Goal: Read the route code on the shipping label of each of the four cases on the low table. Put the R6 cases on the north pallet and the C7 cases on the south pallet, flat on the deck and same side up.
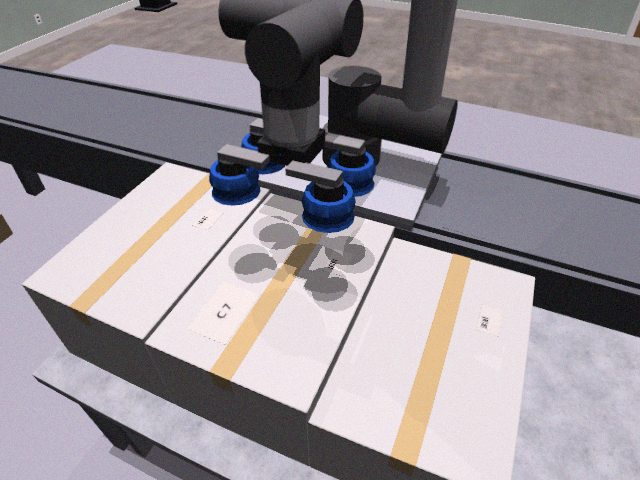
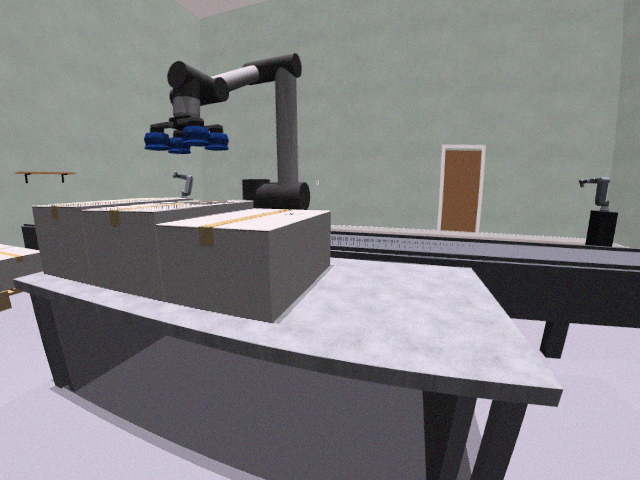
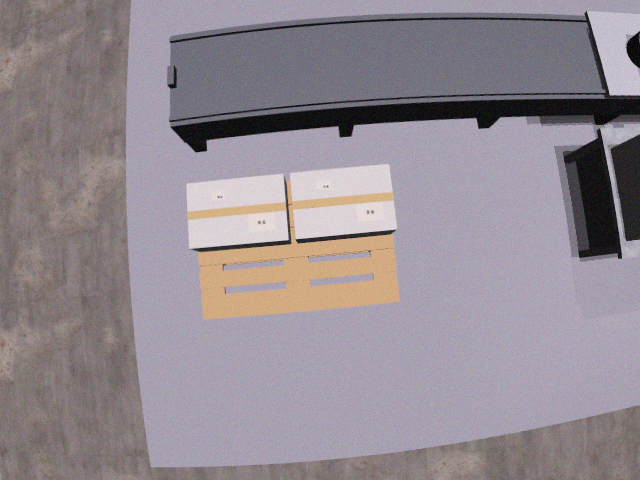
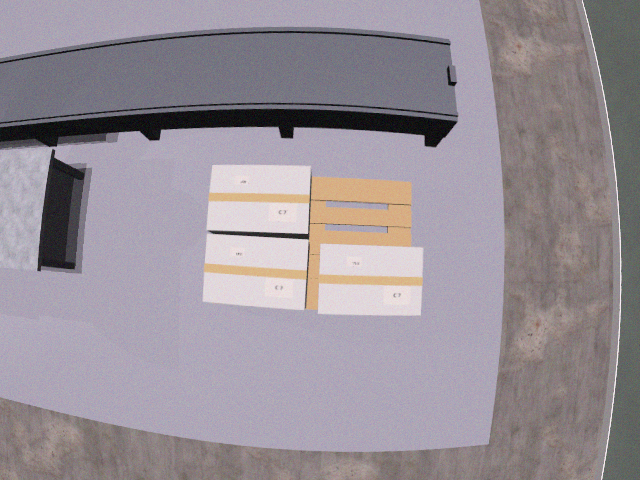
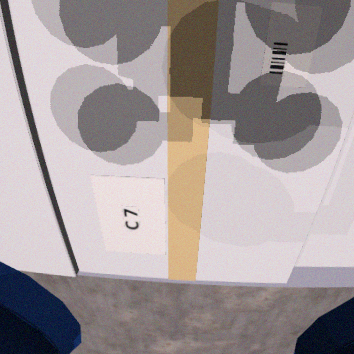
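My suction head is open and empty, raised above the rear of the middle case, whose top label reads C7. The left case and right case stand beside it on the low table; small barcode labels show on them, but I see no route code. The north pallet bears two flat cases with blurred labels resembling R6. The south pallet bears three C7 cases, label up.
The floor rail runs behind the table and along both pallets. Bare deck shows on the front half of the north pallet and at the back right of the south pallet. The arm's upright link stands behind the cases.
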